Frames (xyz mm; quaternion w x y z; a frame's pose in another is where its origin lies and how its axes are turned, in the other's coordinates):
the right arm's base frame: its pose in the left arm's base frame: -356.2 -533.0 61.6 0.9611 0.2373 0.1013 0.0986
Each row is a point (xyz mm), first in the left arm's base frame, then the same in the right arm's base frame.
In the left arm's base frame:
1: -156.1 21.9 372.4
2: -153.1 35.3 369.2
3: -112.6 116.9 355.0
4: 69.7 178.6 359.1
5: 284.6 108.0 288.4
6: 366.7 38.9 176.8
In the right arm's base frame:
1: 278.0 601.3 75.7
2: 284.5 611.0 67.8
3: 344.9 669.3 29.7
4: 534.0 699.0 50.4
5: 733.9 573.7 71.8
6: 812.9 449.0 25.0

